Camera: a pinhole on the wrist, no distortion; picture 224 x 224 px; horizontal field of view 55.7 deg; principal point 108.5 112.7 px. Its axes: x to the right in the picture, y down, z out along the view. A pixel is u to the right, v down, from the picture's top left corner.
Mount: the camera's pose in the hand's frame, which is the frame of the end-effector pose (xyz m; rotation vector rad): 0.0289 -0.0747 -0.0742 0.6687 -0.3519 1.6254
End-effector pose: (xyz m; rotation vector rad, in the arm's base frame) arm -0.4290 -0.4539 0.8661 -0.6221 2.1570 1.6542
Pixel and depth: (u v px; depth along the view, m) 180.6 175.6 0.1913
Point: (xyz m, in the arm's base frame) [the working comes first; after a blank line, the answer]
In the camera's frame: 0.0651 0.0568 0.1913

-0.3606 -0.3683 0.7110
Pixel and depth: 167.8 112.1 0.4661
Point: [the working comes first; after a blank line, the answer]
In the camera's frame: 0.1304 -0.0013 0.4661

-0.4013 -0.1667 0.5088
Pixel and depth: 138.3 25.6 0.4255
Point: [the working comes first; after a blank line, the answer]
In the camera's frame: 0.0598 -0.1748 0.4255

-0.5387 -0.2850 0.4466
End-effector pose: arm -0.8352 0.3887 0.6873 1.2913 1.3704 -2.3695
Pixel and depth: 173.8 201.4 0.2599
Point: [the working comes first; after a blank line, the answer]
In the camera's frame: 0.0801 0.1088 0.2599

-1.0252 0.3411 0.8674
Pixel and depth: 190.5 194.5 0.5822
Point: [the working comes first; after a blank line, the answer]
In the camera's frame: 0.2252 0.2247 0.5822

-1.2572 0.1106 1.0445
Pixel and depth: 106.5 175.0 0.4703
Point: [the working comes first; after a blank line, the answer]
In the camera's frame: -0.0044 0.1382 0.4703

-1.2039 0.3722 1.0065
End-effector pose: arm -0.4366 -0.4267 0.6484 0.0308 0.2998 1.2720
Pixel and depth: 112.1 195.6 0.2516
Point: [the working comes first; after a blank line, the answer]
In the camera's frame: 0.0043 0.0984 0.2516

-0.1869 -0.4879 0.7411
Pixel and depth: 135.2 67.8 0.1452
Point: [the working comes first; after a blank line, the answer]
In the camera's frame: 0.0183 -0.0308 0.1452

-0.2719 -0.3769 0.6481
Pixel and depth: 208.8 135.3 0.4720
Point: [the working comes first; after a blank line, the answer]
In the camera's frame: 0.2233 0.0503 0.4720

-0.1447 -0.3494 1.0202
